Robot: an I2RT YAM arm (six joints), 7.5 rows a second.
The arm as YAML. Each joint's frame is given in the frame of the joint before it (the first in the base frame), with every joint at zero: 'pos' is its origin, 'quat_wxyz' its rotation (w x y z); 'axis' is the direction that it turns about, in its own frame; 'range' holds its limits. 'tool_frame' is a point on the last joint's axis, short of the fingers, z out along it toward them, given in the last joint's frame.
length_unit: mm
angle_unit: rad
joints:
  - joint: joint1
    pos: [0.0, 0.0, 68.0]
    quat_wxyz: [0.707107, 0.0, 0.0, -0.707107]
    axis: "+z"
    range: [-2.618, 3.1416]
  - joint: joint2
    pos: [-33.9, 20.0, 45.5]
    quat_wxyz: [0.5, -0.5, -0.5, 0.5]
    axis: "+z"
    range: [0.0, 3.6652]
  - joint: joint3
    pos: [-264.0, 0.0, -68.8]
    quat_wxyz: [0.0, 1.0, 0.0, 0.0]
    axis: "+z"
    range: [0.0, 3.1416]
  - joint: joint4
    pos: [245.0, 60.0, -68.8]
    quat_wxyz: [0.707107, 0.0, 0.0, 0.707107]
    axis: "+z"
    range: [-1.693, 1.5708]
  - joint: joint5
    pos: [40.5, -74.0, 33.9]
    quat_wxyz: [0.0, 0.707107, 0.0, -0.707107]
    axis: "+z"
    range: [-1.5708, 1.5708]
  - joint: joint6
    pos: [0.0, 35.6, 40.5]
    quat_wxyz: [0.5, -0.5, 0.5, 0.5]
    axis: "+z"
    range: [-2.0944, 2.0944]
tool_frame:
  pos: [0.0, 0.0, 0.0]
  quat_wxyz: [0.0, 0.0, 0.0, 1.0]
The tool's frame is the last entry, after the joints.
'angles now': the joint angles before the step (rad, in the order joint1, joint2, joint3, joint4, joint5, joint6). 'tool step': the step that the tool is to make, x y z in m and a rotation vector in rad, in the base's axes. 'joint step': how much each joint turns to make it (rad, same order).
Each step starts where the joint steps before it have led.
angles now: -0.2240 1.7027 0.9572 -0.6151 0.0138 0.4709
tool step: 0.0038 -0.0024 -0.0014 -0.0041 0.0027 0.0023
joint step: -0.0046 0.0183 0.0152 0.0015 0.0031 -0.0077
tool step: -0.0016 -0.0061 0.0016 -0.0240 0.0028 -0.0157
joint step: -0.0181 -0.0045 0.0016 -0.0029 0.0229 -0.0074
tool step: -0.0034 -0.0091 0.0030 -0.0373 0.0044 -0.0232
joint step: -0.0279 -0.0108 0.0000 -0.0047 0.0353 -0.0125
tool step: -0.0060 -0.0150 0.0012 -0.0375 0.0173 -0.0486
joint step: -0.0488 -0.0045 0.0001 -0.0092 0.0399 -0.0090
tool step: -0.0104 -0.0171 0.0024 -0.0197 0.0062 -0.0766
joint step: -0.0631 -0.0169 -0.0090 -0.0080 0.0230 0.0089
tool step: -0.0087 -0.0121 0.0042 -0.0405 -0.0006 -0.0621
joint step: -0.0446 -0.0230 -0.0096 0.0018 0.0399 0.0092
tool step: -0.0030 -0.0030 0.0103 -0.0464 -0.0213 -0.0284
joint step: -0.0092 -0.0351 0.0018 -0.0001 0.0368 0.0107
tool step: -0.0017 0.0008 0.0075 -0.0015 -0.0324 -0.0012
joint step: -0.0014 -0.0294 -0.0018 0.0016 -0.0121 0.0033
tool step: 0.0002 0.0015 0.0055 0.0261 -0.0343 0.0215
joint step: -0.0002 -0.0183 0.0030 0.0002 -0.0430 -0.0094
